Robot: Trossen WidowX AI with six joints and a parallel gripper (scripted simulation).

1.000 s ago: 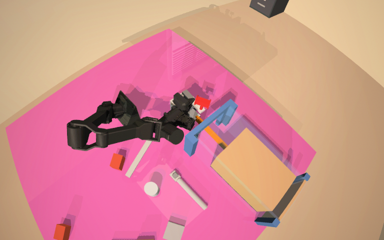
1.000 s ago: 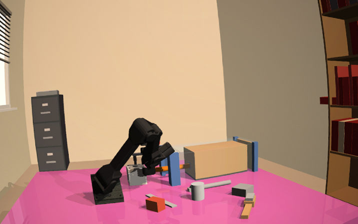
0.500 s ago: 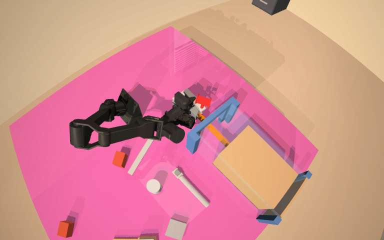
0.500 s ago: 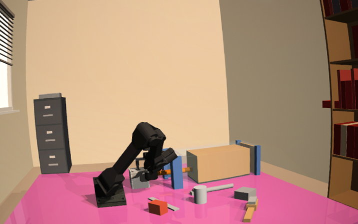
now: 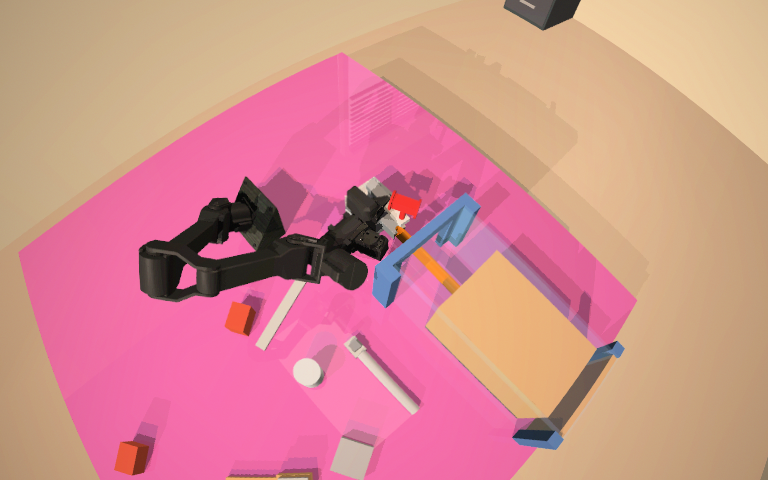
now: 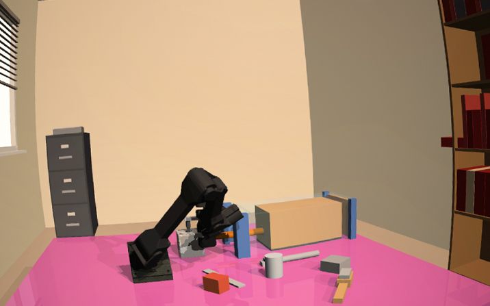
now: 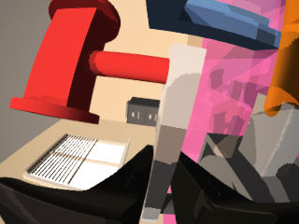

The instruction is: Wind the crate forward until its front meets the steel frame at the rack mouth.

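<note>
The winch handle lies 2 cm ahead of my gripper tip, 1 cm to the right of it and 1 cm above it. The rest, counted from my gripper tip: blue steel frame 11 cm ahead, 3 cm below; then winch 11 cm below, 6 cm behind, 1 cm to the right; then red knob 5 cm ahead, 4 cm above, 1 cm to the right.
</note>
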